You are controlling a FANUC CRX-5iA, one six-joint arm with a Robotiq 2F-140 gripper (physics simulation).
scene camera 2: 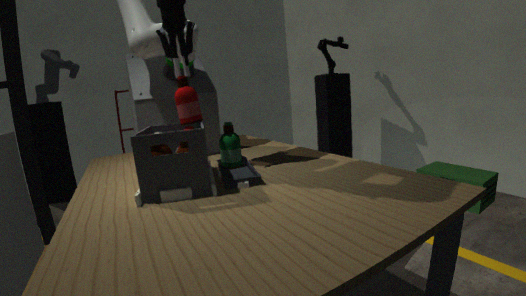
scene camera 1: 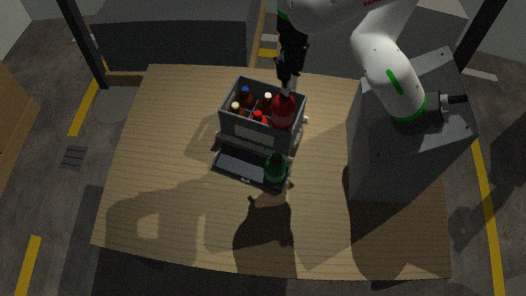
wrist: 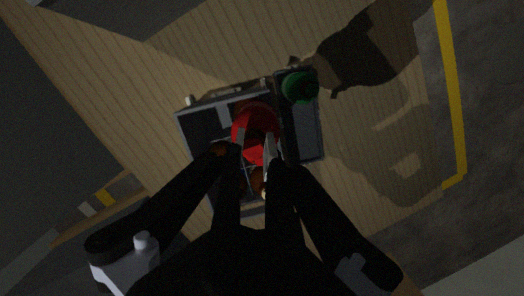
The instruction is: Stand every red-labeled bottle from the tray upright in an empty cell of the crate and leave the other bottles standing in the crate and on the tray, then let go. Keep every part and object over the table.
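Pixels of known places: gripper, between the fingertips: (scene camera 2: 183,77) (scene camera 1: 288,91) (wrist: 254,140); arm's base, origin of its link: (scene camera 1: 413,114).
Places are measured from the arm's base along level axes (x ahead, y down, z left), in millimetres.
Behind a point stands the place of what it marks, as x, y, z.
Note:
My gripper (scene camera 1: 286,90) @(394, 58, 32) (scene camera 2: 182,75) @(394, 58, 32) (wrist: 254,140) @(394, 58, 32) is shut on the neck of a red-labeled bottle (scene camera 1: 283,111) @(394, 113, 69) (scene camera 2: 188,105) @(440, 151, 41) (wrist: 255,117) @(376, 99, 41). The held bottle hangs over the right part of the grey crate (scene camera 1: 227,125) @(595, 289, 78) (scene camera 2: 175,175) @(625, 319, -9), its base near rim height, and leans slightly in scene camera 2. It hides the cells below it. In the crate stand bottles with a blue cap (scene camera 1: 245,90) @(574, 220, -49), a white cap (scene camera 1: 268,96) @(485, 222, -54), a cream cap (scene camera 1: 235,106) @(579, 222, 32) and a red cap (scene camera 1: 257,115) @(491, 222, 41). A green bottle (scene camera 1: 275,170) @(367, 271, 195) (scene camera 2: 230,150) @(412, 314, 162) (wrist: 299,87) @(368, 260, 151) stands upright at one end of the dark tray (scene camera 1: 235,162) @(530, 378, 167) (scene camera 2: 243,174) @(498, 378, 185) (wrist: 305,130) @(506, 378, 180).
The tray lies close along the crate's front side on the wooden table (scene camera 1: 165,150) @(815, 383, 220) (scene camera 2: 300,215) @(833, 383, 243). The robot's grey pedestal (scene camera 1: 385,170) @(30, 125, 147) stands to the right in scene camera 1. The crate walls and dividers stand close around the bottles in it.

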